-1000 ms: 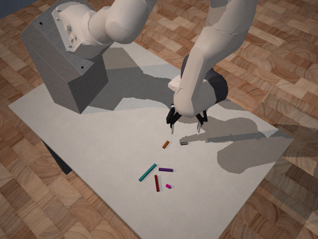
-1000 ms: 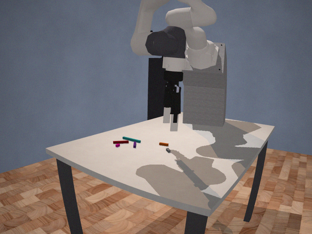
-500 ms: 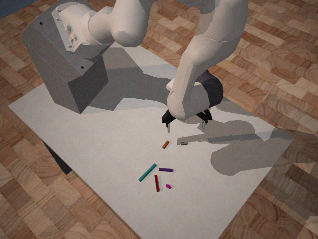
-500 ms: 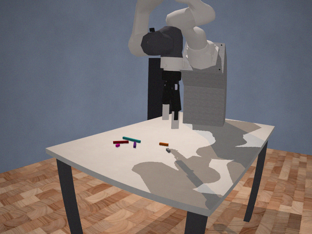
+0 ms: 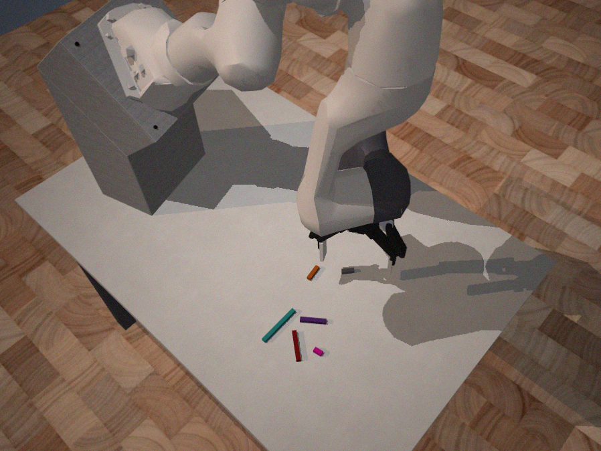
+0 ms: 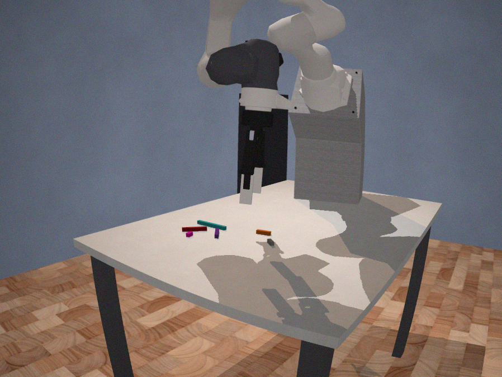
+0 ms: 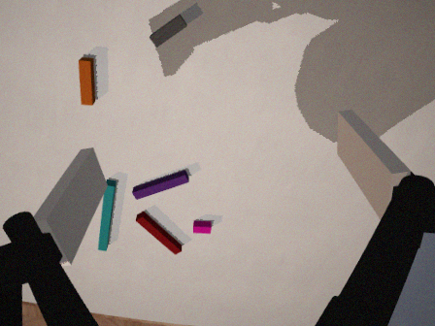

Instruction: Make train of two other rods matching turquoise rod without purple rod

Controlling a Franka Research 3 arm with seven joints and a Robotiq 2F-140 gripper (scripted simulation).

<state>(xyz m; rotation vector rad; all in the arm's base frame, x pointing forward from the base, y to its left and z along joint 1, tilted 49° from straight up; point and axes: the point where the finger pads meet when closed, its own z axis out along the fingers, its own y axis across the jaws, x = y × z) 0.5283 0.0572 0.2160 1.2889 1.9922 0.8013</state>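
Now: hand 2 cm short of the red rod, 19 cm to the left of it and 13 cm above it. Round my hand: purple rod: 12 cm to the right, 13 cm below; grey rod: 5 cm behind, 3 cm to the left, 13 cm below; orange rod: 10 cm behind, 4 cm to the right, 13 cm below.
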